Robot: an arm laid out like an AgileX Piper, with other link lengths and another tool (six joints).
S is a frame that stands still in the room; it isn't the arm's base.
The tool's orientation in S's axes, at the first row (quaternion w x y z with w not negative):
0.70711, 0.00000, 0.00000, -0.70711
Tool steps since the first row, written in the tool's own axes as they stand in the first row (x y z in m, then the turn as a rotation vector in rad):
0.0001, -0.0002, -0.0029, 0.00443, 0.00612, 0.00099
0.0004, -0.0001, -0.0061, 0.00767, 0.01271, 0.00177
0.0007, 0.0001, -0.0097, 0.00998, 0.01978, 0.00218
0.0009, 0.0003, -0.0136, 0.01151, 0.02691, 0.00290
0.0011, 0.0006, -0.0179, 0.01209, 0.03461, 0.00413
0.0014, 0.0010, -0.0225, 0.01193, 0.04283, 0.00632
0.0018, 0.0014, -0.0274, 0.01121, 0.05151, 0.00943
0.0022, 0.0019, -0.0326, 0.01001, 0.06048, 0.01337
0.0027, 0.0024, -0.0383, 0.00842, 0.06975, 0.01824
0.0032, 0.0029, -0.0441, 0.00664, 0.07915, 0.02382
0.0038, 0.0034, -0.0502, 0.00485, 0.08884, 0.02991
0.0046, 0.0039, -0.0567, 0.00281, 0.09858, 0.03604
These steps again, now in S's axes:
-0.0002, -0.0001, -0.0029, 0.00612, -0.00443, 0.00099
-0.0001, -0.0004, -0.0061, 0.01271, -0.00767, 0.00177
0.0001, -0.0007, -0.0097, 0.01978, -0.00998, 0.00218
0.0003, -0.0009, -0.0136, 0.02691, -0.01151, 0.00290
0.0006, -0.0011, -0.0179, 0.03461, -0.01209, 0.00413
0.0010, -0.0014, -0.0225, 0.04283, -0.01193, 0.00632
0.0014, -0.0018, -0.0274, 0.05151, -0.01121, 0.00943
0.0019, -0.0022, -0.0326, 0.06048, -0.01001, 0.01337
0.0024, -0.0027, -0.0383, 0.06975, -0.00842, 0.01824
0.0029, -0.0032, -0.0441, 0.07915, -0.00664, 0.02382
0.0034, -0.0038, -0.0502, 0.08884, -0.00485, 0.02991
0.0039, -0.0046, -0.0567, 0.09858, -0.00281, 0.03604

